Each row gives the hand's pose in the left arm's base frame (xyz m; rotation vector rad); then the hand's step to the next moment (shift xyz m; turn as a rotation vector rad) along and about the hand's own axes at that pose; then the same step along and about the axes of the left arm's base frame.
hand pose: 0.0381 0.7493 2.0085 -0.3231 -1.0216 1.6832
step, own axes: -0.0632 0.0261 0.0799 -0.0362 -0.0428 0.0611
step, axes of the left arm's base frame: -0.0460 -0.0940 0.0103 0.0012 -0.0585 0.0587
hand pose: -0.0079 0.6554 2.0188 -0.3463 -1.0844 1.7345
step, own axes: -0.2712 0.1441 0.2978 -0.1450 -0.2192 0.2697
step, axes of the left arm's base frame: -0.1650 -0.3943 -0.0176 0.0169 -0.2432 0.2870
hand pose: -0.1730 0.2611 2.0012 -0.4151 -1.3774 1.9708
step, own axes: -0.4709 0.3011 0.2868 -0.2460 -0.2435 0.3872
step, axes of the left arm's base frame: 0.0557 -0.5852 -0.2217 0.0261 -0.3897 0.3424
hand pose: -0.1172 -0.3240 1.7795 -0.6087 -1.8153 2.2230
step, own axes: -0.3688 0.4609 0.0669 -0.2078 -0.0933 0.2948
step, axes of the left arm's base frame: 0.3452 -0.3124 -0.3691 0.0472 -0.3255 0.1750
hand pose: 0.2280 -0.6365 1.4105 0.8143 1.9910 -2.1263
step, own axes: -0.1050 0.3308 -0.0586 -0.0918 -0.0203 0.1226
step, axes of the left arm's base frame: 0.2507 -0.0154 -0.2466 0.0322 -0.1392 0.0588
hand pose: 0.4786 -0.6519 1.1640 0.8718 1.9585 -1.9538
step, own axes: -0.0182 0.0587 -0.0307 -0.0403 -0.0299 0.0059
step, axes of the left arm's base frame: 0.0547 0.0211 -0.0359 0.0138 -0.0132 0.0468
